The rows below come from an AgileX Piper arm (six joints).
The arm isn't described. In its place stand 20 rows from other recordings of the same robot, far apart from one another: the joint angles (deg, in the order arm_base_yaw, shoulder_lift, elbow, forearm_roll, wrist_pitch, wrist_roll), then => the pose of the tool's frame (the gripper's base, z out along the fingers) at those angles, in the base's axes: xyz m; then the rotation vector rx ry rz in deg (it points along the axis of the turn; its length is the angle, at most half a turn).
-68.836 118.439 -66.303 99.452 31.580 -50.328 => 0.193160, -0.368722, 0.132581, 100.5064, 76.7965, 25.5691
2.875 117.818 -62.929 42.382 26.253 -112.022 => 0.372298, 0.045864, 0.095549, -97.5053, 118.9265, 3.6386
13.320 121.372 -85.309 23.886 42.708 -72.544 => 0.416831, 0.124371, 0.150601, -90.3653, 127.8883, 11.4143
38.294 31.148 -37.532 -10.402 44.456 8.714 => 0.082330, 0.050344, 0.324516, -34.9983, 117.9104, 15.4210
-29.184 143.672 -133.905 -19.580 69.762 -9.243 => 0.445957, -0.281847, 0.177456, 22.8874, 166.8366, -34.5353
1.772 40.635 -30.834 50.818 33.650 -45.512 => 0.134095, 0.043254, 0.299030, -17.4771, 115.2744, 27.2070
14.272 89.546 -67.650 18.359 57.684 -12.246 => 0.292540, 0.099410, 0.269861, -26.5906, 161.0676, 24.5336
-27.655 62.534 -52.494 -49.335 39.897 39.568 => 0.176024, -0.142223, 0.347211, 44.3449, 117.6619, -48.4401
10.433 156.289 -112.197 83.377 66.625 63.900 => 0.481139, 0.172961, 0.029894, -91.8165, -72.4373, -56.0923
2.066 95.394 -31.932 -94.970 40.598 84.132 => 0.257346, -0.049750, 0.142089, -1.1173, 139.7517, -54.9074
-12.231 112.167 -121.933 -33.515 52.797 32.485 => 0.429147, -0.133979, 0.410695, 38.8135, 115.1401, -28.8270
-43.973 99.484 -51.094 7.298 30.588 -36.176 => 0.225238, -0.209131, 0.151693, 19.4250, 163.3897, -9.8336
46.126 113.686 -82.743 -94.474 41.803 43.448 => 0.353378, 0.280295, 0.250731, -63.3086, 90.6313, -44.7089
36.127 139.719 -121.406 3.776 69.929 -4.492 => 0.400718, 0.299467, 0.149573, -58.9461, 164.0340, 8.1077
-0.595 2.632 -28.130 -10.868 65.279 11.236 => -0.001596, -0.015570, 0.270094, 13.4425, 123.2348, -7.2220
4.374 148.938 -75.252 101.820 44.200 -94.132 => 0.403329, 0.093129, -0.046041, -6.7219, 143.2207, 61.5458
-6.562 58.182 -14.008 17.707 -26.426 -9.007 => 0.177150, -0.032777, 0.220387, 17.6770, 102.2875, -6.7736
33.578 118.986 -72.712 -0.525 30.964 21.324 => 0.334602, 0.221609, 0.115752, -18.0520, 162.7063, 11.3580
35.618 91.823 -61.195 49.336 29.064 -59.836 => 0.258829, 0.226676, 0.255002, -67.0744, 118.8375, 35.7993
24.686 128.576 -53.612 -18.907 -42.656 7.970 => 0.346523, 0.181270, 0.048755, -39.3337, 113.0724, 24.4502
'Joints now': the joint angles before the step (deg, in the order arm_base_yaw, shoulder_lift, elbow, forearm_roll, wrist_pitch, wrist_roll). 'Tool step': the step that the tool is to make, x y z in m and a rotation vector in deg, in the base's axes. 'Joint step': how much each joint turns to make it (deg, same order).
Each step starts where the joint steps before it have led.
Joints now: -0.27, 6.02, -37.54, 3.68, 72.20, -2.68
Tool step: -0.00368, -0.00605, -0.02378, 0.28, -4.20, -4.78
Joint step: 0.00, -6.39, 5.82, -4.02, -3.74, 4.14
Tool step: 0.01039, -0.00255, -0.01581, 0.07, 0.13, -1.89
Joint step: 0.00, -0.55, 4.40, -1.75, -3.68, 1.81
